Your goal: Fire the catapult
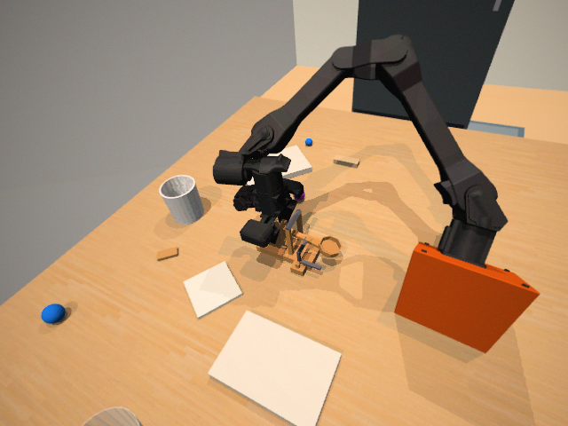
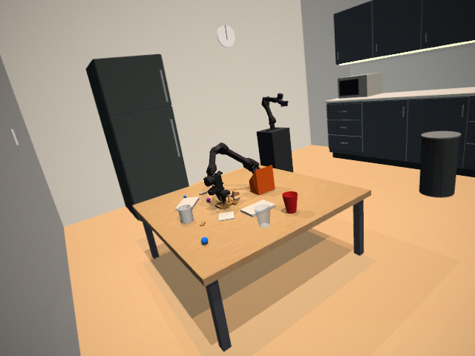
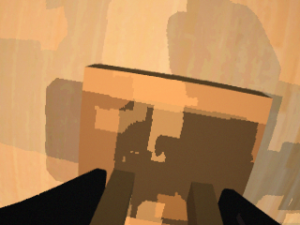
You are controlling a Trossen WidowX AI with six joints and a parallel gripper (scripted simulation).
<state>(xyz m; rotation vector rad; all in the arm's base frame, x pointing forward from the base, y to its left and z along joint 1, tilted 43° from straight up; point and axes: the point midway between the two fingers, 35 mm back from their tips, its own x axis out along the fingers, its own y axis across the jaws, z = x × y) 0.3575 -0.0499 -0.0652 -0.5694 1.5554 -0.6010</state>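
The purple ball is 160 mm to the right of my gripper tip, 30 mm ahead of it and 20 mm below it. Round my gripper tip: wooden catapult: 70 mm behind, 20 mm to the left, 20 mm above; then white mug: 280 mm ahead; then clear cup: 460 mm to the left, 10 mm behind.
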